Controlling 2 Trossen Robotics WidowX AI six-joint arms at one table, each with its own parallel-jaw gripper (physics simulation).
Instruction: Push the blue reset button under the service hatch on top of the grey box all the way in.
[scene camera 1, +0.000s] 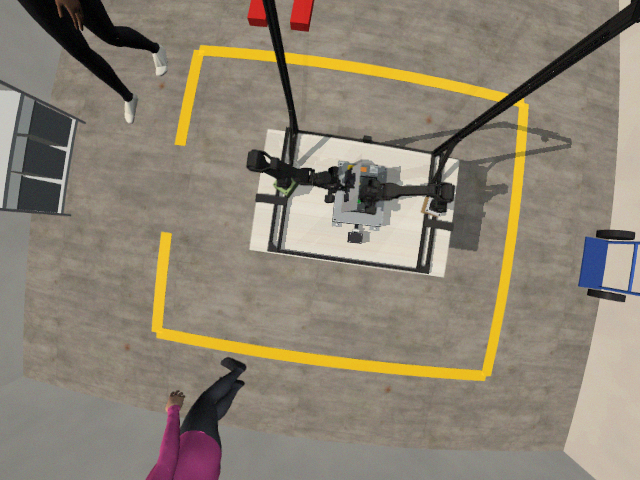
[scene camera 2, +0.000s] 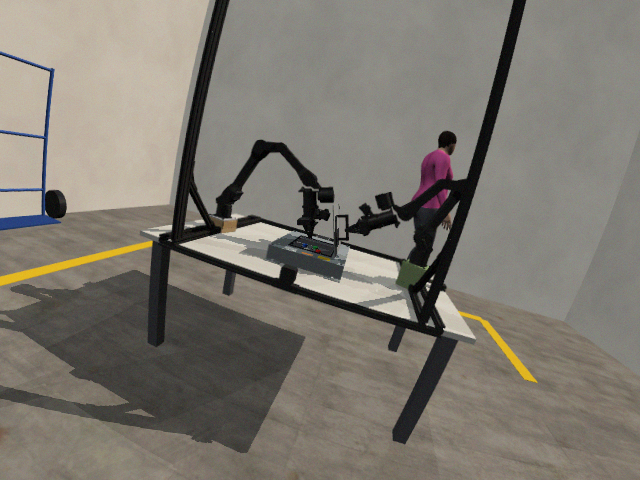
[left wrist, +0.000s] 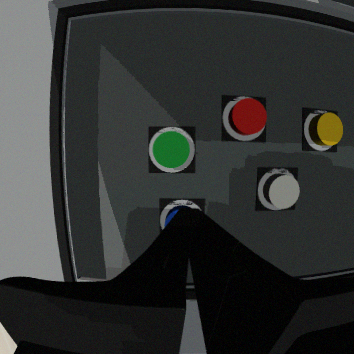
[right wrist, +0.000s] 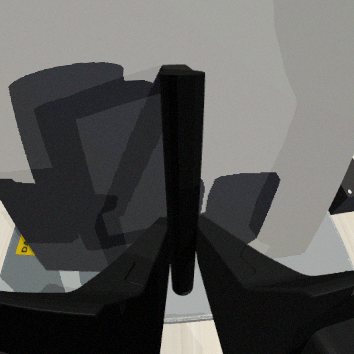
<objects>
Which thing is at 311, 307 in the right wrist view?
My right gripper.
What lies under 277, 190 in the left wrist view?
A white button.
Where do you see my left gripper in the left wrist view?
At 187, 216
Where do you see a yellow button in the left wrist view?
323, 129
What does my left gripper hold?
Nothing.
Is my left gripper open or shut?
Shut.
</objects>
